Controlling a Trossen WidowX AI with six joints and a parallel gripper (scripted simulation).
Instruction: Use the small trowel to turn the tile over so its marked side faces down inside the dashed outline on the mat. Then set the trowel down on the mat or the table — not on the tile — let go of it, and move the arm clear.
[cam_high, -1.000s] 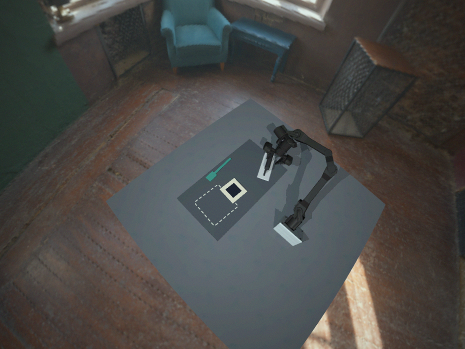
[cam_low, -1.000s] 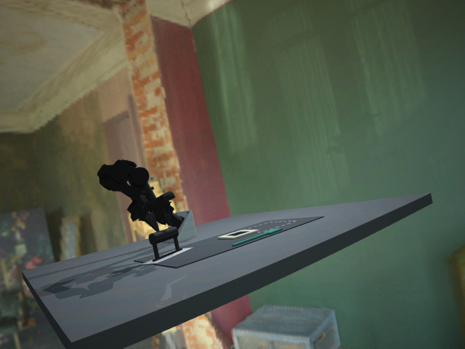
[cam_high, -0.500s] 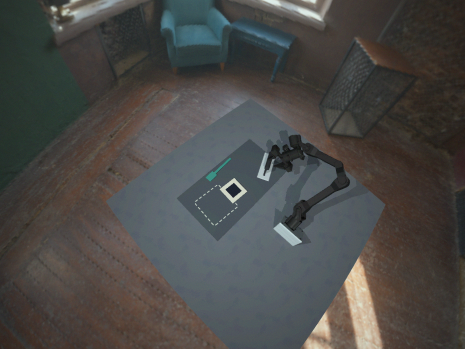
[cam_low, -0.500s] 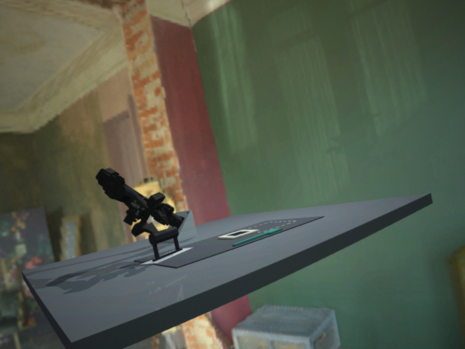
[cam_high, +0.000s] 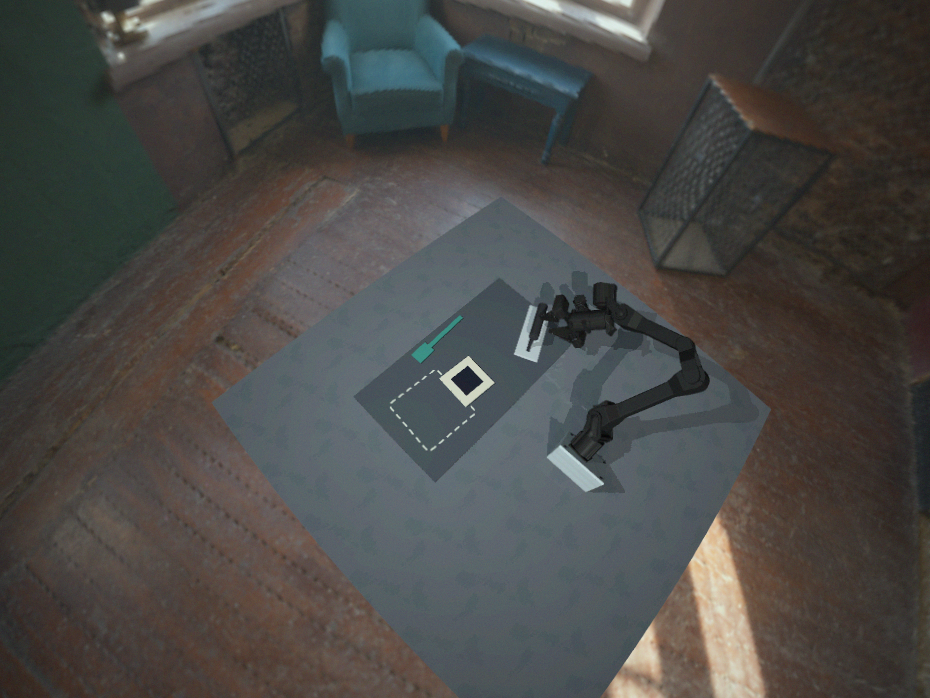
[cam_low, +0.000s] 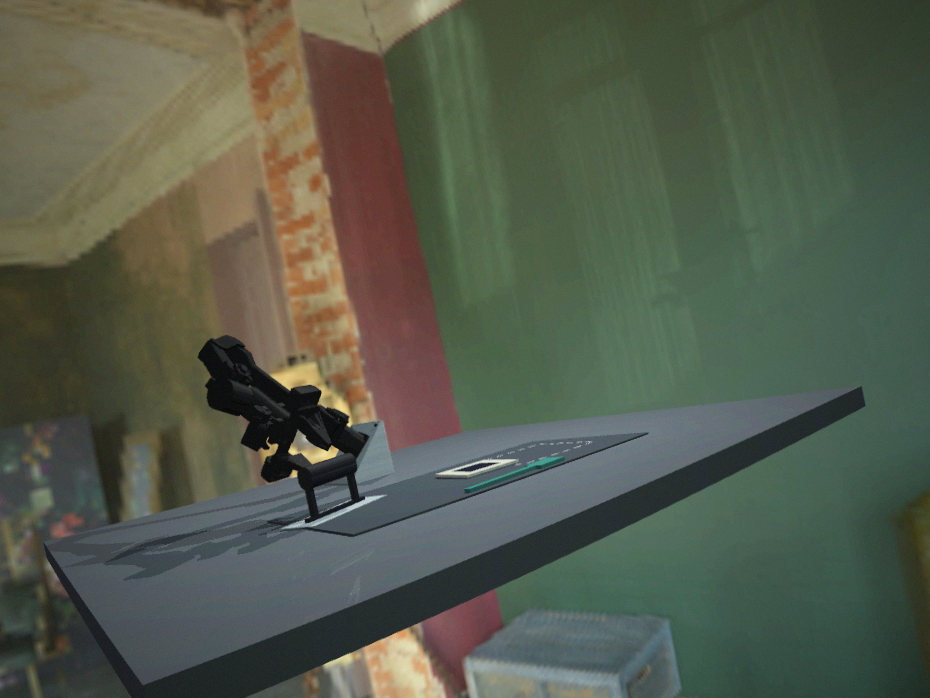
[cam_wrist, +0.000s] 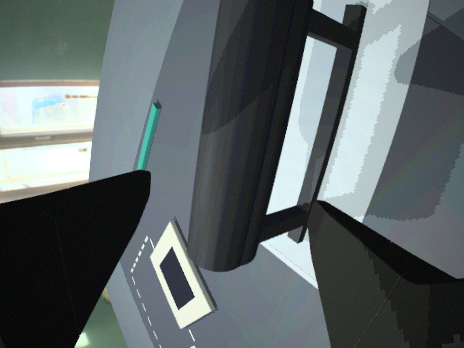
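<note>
The dark mat lies 5 cm ahead of my gripper tip, 24 cm to the left of it and 11 cm below it. From my gripper tip the other things lie so: square tile 2 cm ahead, 28 cm to the left, 8 cm below.
</note>
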